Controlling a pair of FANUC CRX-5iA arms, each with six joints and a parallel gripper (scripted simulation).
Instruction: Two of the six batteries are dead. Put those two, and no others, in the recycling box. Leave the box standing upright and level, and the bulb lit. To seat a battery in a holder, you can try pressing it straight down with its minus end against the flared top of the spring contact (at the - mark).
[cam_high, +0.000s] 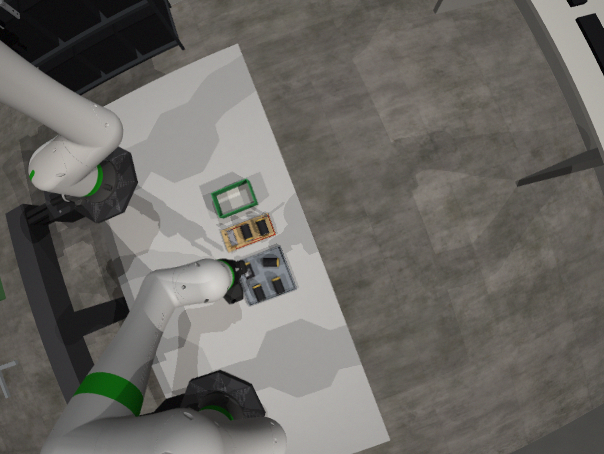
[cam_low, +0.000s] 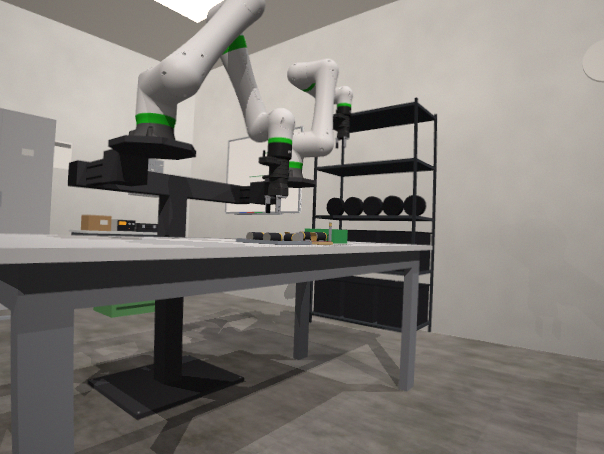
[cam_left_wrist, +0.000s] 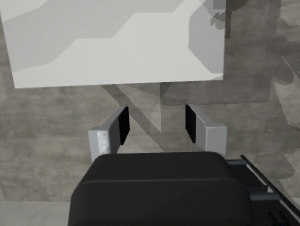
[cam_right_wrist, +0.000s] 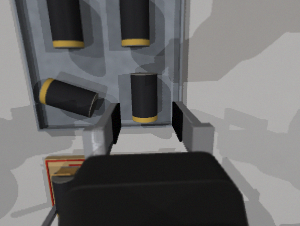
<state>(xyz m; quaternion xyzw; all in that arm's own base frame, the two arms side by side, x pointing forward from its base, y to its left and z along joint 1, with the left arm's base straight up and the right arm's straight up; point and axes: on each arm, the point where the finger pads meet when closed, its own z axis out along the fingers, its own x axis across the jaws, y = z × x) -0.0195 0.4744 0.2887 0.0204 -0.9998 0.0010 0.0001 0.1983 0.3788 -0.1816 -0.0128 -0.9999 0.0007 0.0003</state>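
Now: right hand 120 mm above the grey tray, 50 mm to the left of it and 40 mm short of it. Also, from my right hand: green recycling box: 270 mm to the left, 110 mm below, 90 mm ahead.
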